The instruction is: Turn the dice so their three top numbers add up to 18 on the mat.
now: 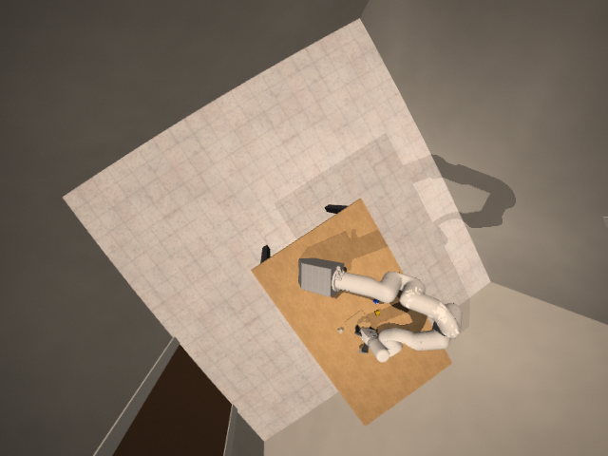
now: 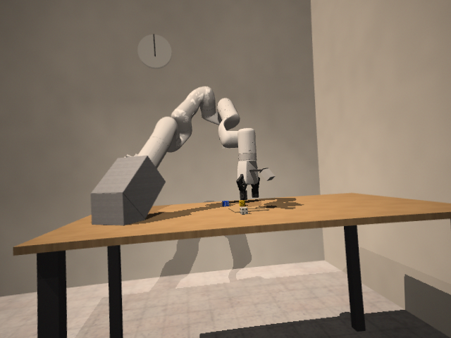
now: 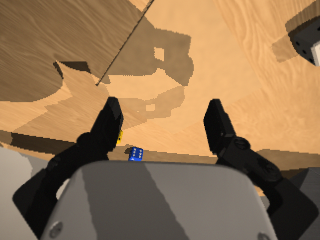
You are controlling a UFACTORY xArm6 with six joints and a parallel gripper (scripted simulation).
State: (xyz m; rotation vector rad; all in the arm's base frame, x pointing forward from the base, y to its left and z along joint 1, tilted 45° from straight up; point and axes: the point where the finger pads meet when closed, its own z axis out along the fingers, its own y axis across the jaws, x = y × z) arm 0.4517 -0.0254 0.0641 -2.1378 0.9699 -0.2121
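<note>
Now: the tan mat 1 cm behind my hand, 1 cm to the right of it and 5 cm below it. Also, from my hand: white die 4 cm behind, 13 cm to the right, 4 cm below; then yellow die 2 cm behind, 13 cm to the left, 4 cm below; then blue die 10 cm behind, 16 cm to the left, 4 cm below.
</note>
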